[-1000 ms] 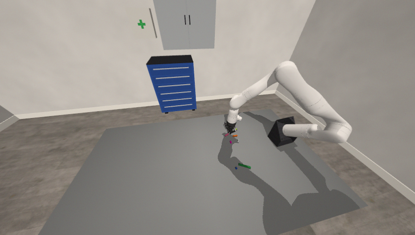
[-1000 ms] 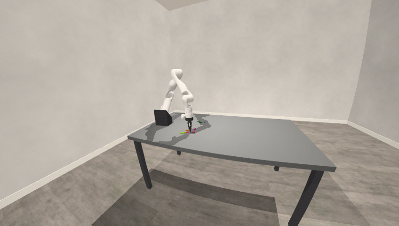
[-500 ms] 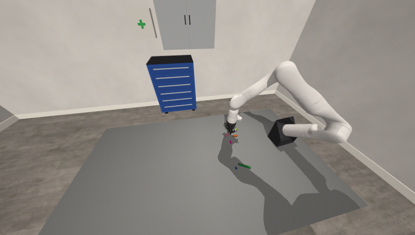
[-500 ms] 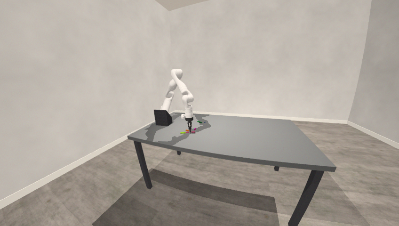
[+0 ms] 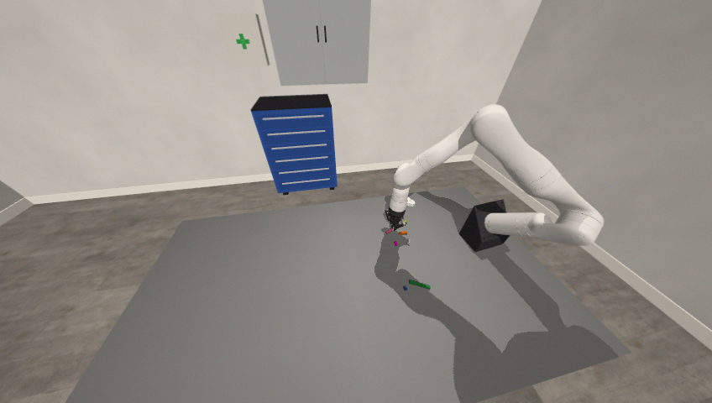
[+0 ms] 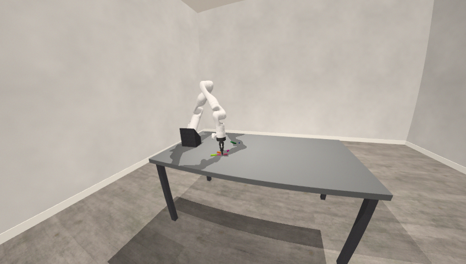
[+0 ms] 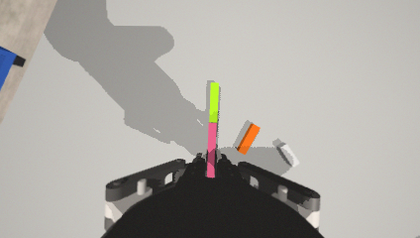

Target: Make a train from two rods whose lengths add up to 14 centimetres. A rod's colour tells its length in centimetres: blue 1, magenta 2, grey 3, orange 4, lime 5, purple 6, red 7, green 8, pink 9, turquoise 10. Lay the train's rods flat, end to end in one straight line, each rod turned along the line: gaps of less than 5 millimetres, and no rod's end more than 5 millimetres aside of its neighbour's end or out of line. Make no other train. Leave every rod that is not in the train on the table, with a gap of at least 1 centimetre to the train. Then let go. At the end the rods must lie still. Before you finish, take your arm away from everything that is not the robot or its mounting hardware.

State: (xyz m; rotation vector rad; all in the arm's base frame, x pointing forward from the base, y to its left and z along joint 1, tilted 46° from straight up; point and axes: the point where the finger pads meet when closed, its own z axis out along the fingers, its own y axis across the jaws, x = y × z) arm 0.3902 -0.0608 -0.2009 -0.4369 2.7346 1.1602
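My gripper is now 20 mm above the pink rod. Round my hand: orange rod 40 mm to the left, 40 mm behind, 20 mm below; then lime rod 70 mm behind, 20 mm to the right, 20 mm below; then magenta rod 90 mm to the left, 30 mm ahead, 20 mm below.
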